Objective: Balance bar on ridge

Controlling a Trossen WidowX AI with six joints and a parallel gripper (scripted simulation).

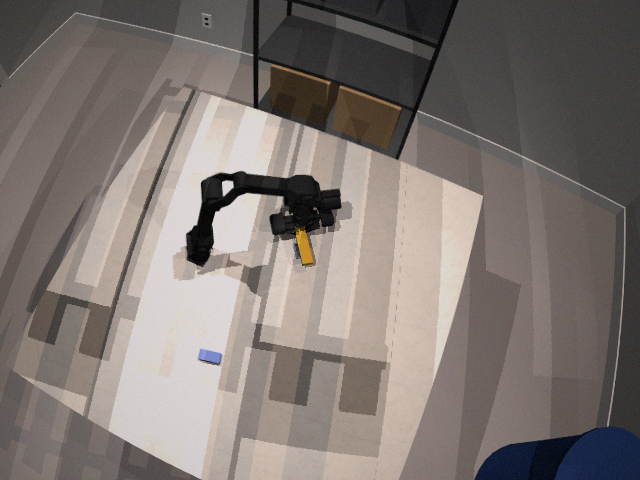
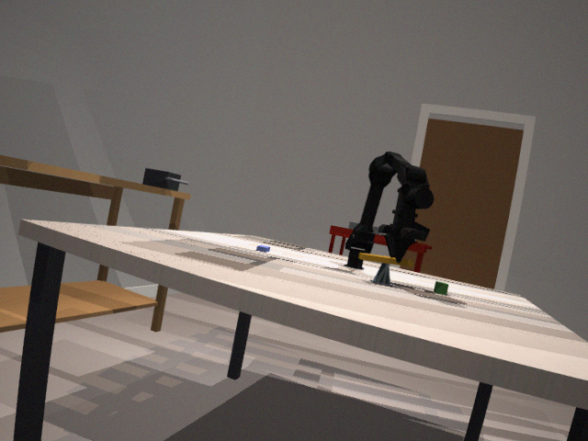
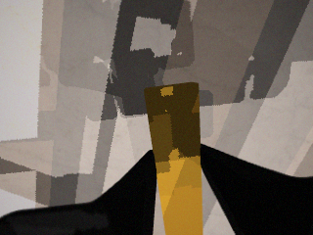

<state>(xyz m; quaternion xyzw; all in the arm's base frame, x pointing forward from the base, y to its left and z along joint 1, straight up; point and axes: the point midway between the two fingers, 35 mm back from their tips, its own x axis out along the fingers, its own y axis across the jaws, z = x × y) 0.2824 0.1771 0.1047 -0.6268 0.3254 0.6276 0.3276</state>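
The yellow bar lies 2 cm ahead of my gripper tip and 2 cm to the right of it. From my gripper tip the other things lie so: blue block: 10 cm behind, 47 cm to the right, 6 cm below; green cube: 9 cm behind, 14 cm to the left, 5 cm below.
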